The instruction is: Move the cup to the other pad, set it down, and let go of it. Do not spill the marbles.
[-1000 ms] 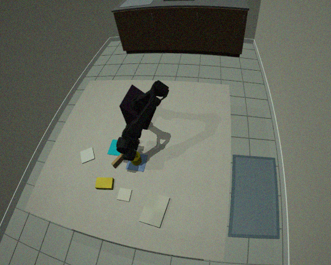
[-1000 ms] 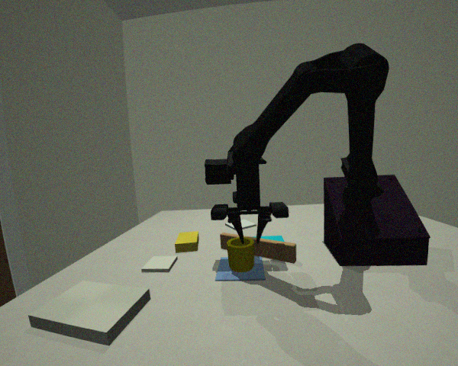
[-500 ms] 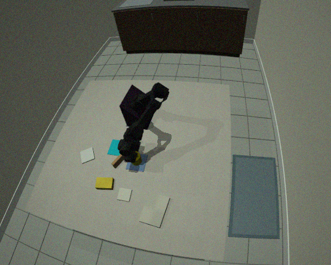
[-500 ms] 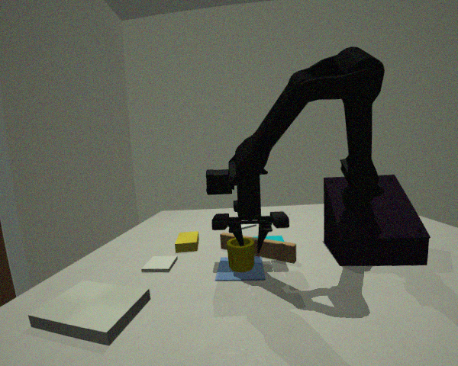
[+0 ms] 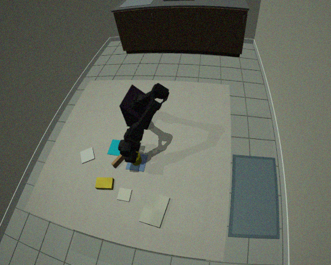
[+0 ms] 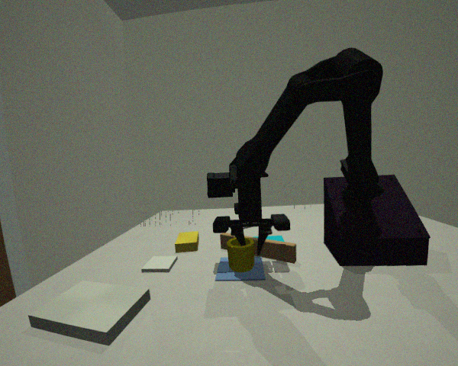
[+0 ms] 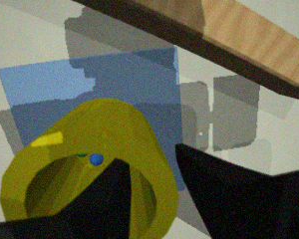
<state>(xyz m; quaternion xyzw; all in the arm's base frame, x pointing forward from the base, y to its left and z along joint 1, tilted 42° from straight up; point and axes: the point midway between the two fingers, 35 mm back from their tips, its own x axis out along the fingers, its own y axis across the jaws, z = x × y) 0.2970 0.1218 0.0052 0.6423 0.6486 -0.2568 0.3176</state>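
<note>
The blue marble is 4 cm ahead of my gripper tip, 2 cm below it and 1 cm to the left of it. From my gripper tip the other things lie so: green marble: 5 cm ahead, 2 cm below; yellow cup: 2 cm ahead; blue pad: 4 cm below, 3 cm ahead.
</note>
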